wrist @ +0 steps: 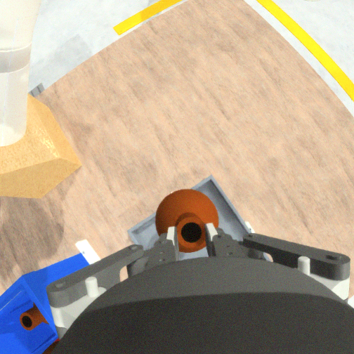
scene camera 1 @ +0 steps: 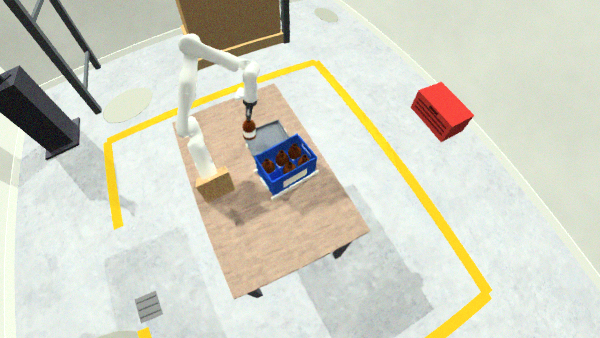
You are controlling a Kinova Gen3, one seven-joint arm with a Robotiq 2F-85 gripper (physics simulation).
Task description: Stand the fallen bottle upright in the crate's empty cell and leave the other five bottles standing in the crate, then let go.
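Frame: origin at the arm's base, x ahead, y left, z up, level; centimetres.
Seen in the pictures: gripper, between the fingertips: (scene camera 1: 249,118); arm's base, origin of its link: (scene camera 1: 210,175).
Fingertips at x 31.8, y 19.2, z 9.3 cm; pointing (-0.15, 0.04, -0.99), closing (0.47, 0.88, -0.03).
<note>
Offsets run from my fingertips to a thing's top centre. "pt": to the spot under its first point. Level surfaces: height alone.
My gripper (scene camera 1: 249,116) (wrist: 191,235) is shut on the neck of a brown bottle {dy +0.0, dx -1.2, dz +0.8 cm} (scene camera 1: 249,129) (wrist: 182,204) with a white label band. The bottle hangs upright in the air beyond the crate, and in the wrist view it overlaps the grey tray. The blue crate {dy -29.3, dx +8.4, dz -4.8 cm} (scene camera 1: 278,186) (wrist: 56,275) stands on the table with the other brown bottles upright in its cells. The cell at its near left corner in the scene view looks empty. In the wrist view part of the crate shows at the lower left, with one bottle neck (wrist: 31,319) in it; the gripper hides the rest.
A shallow grey tray {pt dy -0.1, dx +11.2, dz -21.8 cm} (scene camera 1: 270,134) (wrist: 224,202) lies on the table {dz -22.3 cm} (scene camera 1: 285,250) (wrist: 175,100) right beside the crate. White strips lie along the crate's base. The arm's wooden base block (scene camera 1: 215,186) (wrist: 30,162) stands left of the crate. A red box (scene camera 1: 445,107) is on the floor.
</note>
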